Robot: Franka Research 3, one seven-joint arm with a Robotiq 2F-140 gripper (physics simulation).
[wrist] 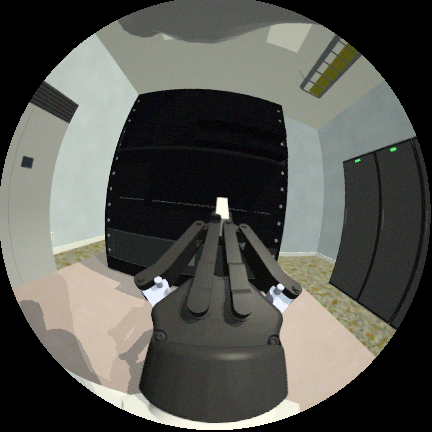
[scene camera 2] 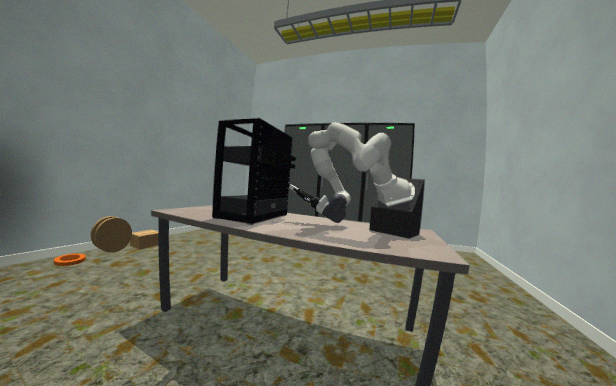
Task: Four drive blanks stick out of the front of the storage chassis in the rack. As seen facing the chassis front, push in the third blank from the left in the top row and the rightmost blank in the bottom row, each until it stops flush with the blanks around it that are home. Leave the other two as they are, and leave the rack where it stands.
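Note:
The black rack (scene camera 2: pixel 218 170) (wrist: pixel 282 200) stands upright on the table. In the scene view, small dark blanks (scene camera 2: pixel 293 160) stick out from the upper half of its front edge. In the wrist view the rack front is very dark, and the single blanks and their rows cannot be told apart. My gripper (scene camera 2: pixel 291 186) (wrist: pixel 221 205) is shut and empty. It points up at a slant, with its pale fingertips close to the rack front, below the protruding blanks in the scene view. Whether the tips touch the front cannot be told, and they hide part of it in the wrist view.
The rack stands on the table (scene camera 2: pixel 350 248) (wrist: pixel 330 335). The arm's black base block (scene camera 2: pixel 395 220) is at the table's other end. Dark cabinets (scene camera 2: pixel 340 170) (wrist: pixel 357 215) stand behind. A brown round object (scene camera 2: pixel 111 234), a box (scene camera 2: pixel 144 240) and an orange ring (scene camera 2: pixel 60 260) are off the table.

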